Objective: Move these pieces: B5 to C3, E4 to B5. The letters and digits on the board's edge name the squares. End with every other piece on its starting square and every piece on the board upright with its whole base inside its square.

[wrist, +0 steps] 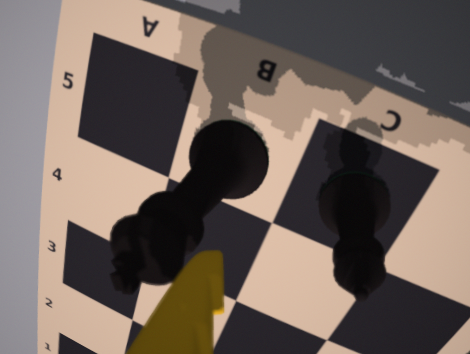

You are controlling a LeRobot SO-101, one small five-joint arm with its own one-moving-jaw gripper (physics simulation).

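Places are measured from the arm's base along level axes (x ahead, y left, z up), in centimetres.
Where they show: hand at its tool point: (223,273).
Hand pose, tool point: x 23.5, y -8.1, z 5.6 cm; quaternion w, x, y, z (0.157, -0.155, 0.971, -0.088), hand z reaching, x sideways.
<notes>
Each offset is from my tool point to the top centre of the thing. "spot": to the spot under its first point.
The black king-like piece @[dy -0.1, dx +1.4, dz +1.4 cm] (230,160) stands on B5, its round base inside the light square and its crowned head drawn toward the lower left, across A4 and B4. My gripper (216,275) is fully open: one yellow notched jaw shows at the bottom centre, and the moving jaw is out of the picture. The jaw tip is drawn over B4, just right of the king's head, with nothing held. The dark square C3 @[spot: dy +6.1, dx -2.3, dz -5.0 cm] (270,332) shows in part at the bottom, with no piece on the visible part. The E4 piece does not show.
A smaller black piece @[dy -0.2, dx -2.7, dz -0.6 cm] (355,205) stands on the dark square C5, right of the king. The board's edge with letters A, B and C runs along the top, and the digits run down the left. Shadows fall across the top edge and C5.
</notes>
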